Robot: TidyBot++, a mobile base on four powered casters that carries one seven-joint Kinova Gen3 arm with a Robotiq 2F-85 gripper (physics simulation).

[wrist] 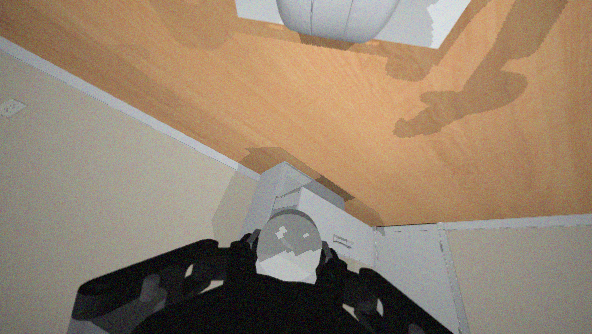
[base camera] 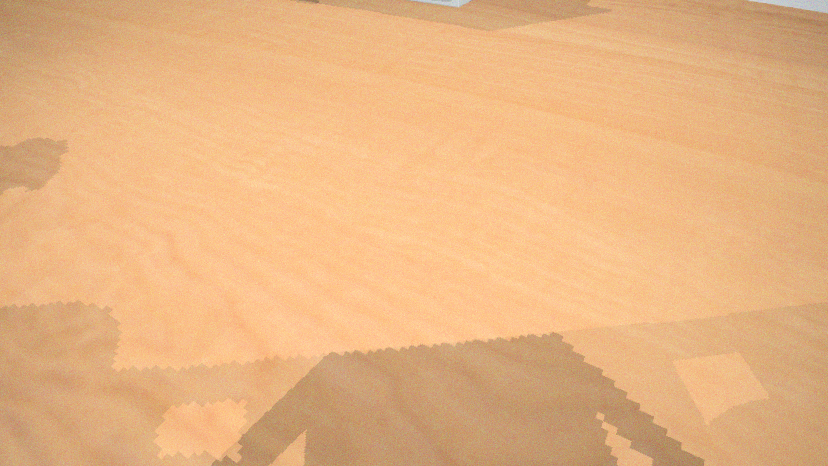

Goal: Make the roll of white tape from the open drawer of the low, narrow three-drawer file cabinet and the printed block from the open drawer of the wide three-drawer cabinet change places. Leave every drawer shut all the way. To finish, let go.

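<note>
My gripper [wrist: 289, 246] is shut on the roll of white tape [wrist: 287, 265], which shows its round, grey and white face between the fingertips in the wrist view. Beyond the roll stands a light grey cabinet [wrist: 257, 201] with a drawer standing out; the drawer's pale front [wrist: 337, 217] has a small handle. The roll and fingers hide part of this cabinet, and I cannot tell which of the two it is. The printed block does not show in either view. The gripper does not show in the base camera view.
In the wrist view, my white base [wrist: 420, 37] and a grey arm segment [wrist: 340, 17] are at the top. A beige wall [wrist: 100, 175] with a white baseboard [wrist: 125, 107] runs along the left. A pale door [wrist: 410, 270] is at lower right. A pale object's corner [base camera: 454, 2] touches the base view's top edge.
</note>
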